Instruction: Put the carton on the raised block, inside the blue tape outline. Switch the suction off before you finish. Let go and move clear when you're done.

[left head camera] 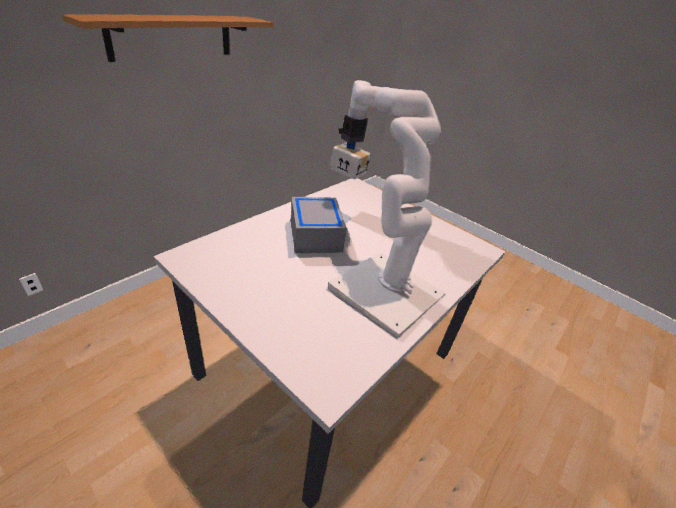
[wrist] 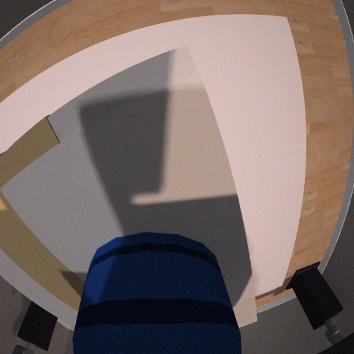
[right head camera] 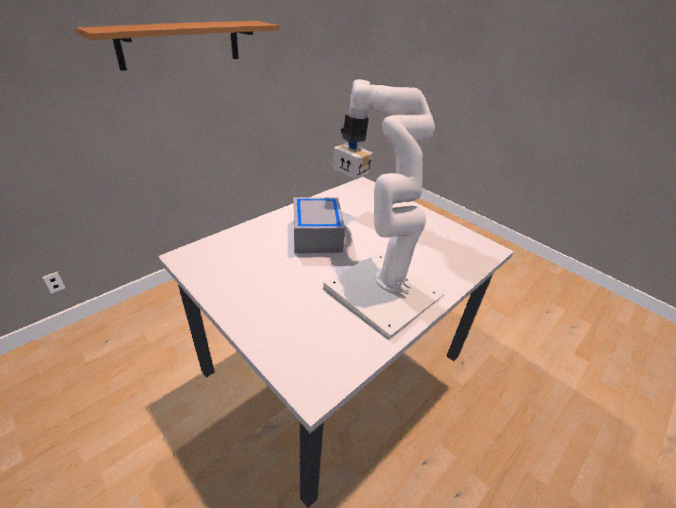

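Where they show: end effector, tool point: (left head camera: pixel 350 150) (right head camera: pixel 352 149); arm's base, origin of the base link: (left head camera: pixel 394 280) (right head camera: pixel 391 280).
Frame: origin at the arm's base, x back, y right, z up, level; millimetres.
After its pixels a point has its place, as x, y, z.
Note:
A white carton (left head camera: pixel 350 161) @[-483, 121, 263] (right head camera: pixel 352 160) @[-478, 122, 268] (wrist: pixel 55 200) with tan tape and black arrow marks hangs in the air under my blue suction cup (left head camera: pixel 350 146) (right head camera: pixel 353 145) (wrist: pixel 157 290), which is attached to its top face. The carton is roughly upright and well above the table, up and to the right of the raised block in both head views. The grey raised block (left head camera: pixel 319 239) @[-299, -145, 50] (right head camera: pixel 319 239) @[-297, -141, 50] stands on the table; the blue tape outline (left head camera: pixel 319 225) @[-318, -137, 102] (right head camera: pixel 319 224) @[-318, -130, 106] on its top has nothing standing in it. The block does not show in the wrist view. The carton's underside is hidden.
The white table (left head camera: pixel 245 284) @[-264, -482, -16] (right head camera: pixel 245 284) @[-256, -474, -16] (wrist: pixel 260 100) bears the block and the arm's base plate (left head camera: pixel 382 311) @[103, -155, 6] (right head camera: pixel 377 311) @[104, -148, 6], which lies nearer the cameras and to the right of the block. A wooden shelf (left head camera: pixel 163 21) (right head camera: pixel 174 30) is on the wall at upper left.

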